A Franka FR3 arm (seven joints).
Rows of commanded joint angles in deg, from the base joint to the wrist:
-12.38 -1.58 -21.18 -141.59 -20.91 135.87 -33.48
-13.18 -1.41 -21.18 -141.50 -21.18 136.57 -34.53
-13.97 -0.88 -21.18 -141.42 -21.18 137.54 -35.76
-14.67 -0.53 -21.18 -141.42 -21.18 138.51 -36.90
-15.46 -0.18 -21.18 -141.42 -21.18 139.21 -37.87
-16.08 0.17 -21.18 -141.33 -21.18 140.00 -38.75
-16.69 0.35 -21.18 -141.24 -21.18 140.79 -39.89
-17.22 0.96 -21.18 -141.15 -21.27 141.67 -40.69
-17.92 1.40 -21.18 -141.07 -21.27 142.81 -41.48
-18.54 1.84 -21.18 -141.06 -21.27 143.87 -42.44
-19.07 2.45 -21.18 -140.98 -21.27 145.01 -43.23
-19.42 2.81 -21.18 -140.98 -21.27 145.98 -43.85
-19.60 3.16 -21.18 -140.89 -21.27 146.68 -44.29
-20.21 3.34 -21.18 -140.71 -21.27 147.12 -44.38
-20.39 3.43 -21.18 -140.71 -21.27 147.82 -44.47
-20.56 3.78 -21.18 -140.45 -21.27 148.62 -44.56
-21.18 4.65 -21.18 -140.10 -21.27 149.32 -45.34
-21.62 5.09 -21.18 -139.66 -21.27 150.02 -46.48
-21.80 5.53 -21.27 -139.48 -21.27 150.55 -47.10
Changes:
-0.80 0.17 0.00 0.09 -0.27 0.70 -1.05
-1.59 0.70 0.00 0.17 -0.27 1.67 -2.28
-2.29 1.05 0.00 0.17 -0.27 2.64 -3.42
-3.08 1.40 0.00 0.17 -0.27 3.34 -4.39
-3.70 1.75 0.00 0.26 -0.27 4.13 -5.27
-4.31 1.93 0.00 0.35 -0.27 4.92 -6.41
-4.84 2.54 0.00 0.44 -0.36 5.80 -7.21
-5.54 2.98 0.00 0.52 -0.36 6.94 -8.00
-6.16 3.42 0.00 0.53 -0.36 8.00 -8.96
-6.69 4.03 0.00 0.61 -0.36 9.14 -9.75
-7.04 4.39 0.00 0.61 -0.36 10.11 -10.37
-7.22 4.74 0.00 0.70 -0.36 10.81 -10.81
-7.83 4.92 0.00 0.88 -0.36 11.25 -10.90
-8.01 5.01 0.00 0.88 -0.36 11.95 -10.99
-8.18 5.36 0.00 1.14 -0.36 12.75 -11.08
-8.80 6.23 0.00 1.49 -0.36 13.45 -11.86
-9.24 6.67 0.00 1.93 -0.36 14.15 -13.00
-9.42 7.11 -0.09 2.11 -0.36 14.68 -13.62

